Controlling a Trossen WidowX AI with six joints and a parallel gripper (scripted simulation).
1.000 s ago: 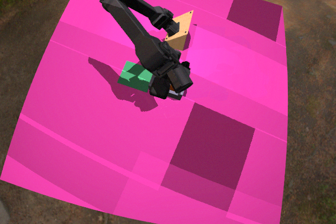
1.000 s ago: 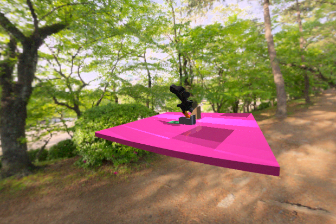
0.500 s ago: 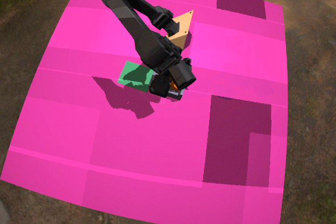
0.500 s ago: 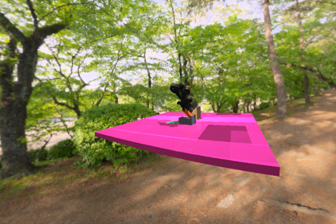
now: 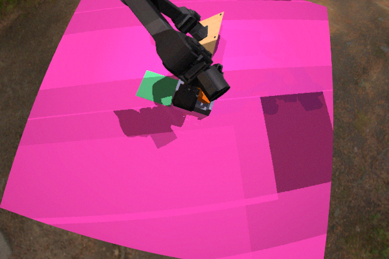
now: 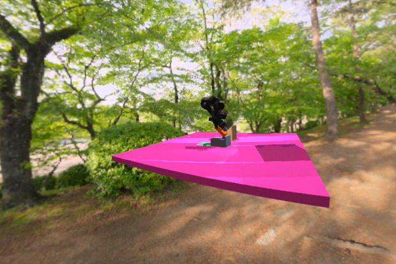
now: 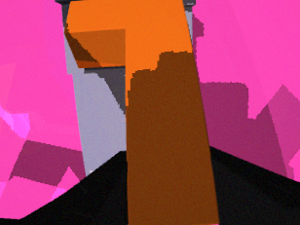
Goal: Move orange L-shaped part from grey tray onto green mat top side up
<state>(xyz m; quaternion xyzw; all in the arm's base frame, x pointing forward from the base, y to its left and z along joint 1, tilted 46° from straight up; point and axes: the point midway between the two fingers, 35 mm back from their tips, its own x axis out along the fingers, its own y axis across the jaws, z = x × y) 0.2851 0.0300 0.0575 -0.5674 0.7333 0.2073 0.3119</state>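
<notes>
My gripper tip is now 5 cm past the green mat, 14 cm to the left of it and 17 cm above it. The rest, counted from my gripper tip: orange L-shaped part: 1 cm behind, 3 cm to the left, 3 cm below.
</notes>
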